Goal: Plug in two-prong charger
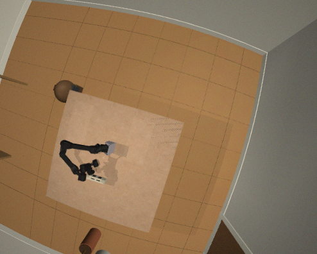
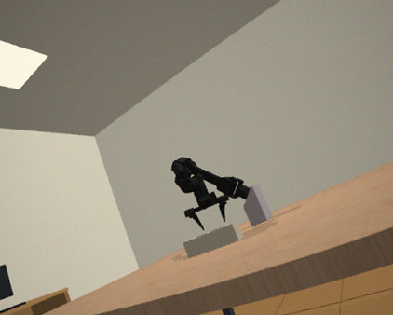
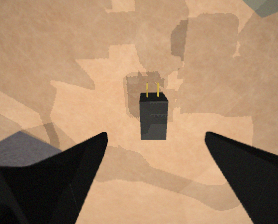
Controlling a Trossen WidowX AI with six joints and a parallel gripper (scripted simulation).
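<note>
The dark charger lies 10 mm ahead of my gripper tip, 10 mm to the left of it and 50 mm below it.
</note>
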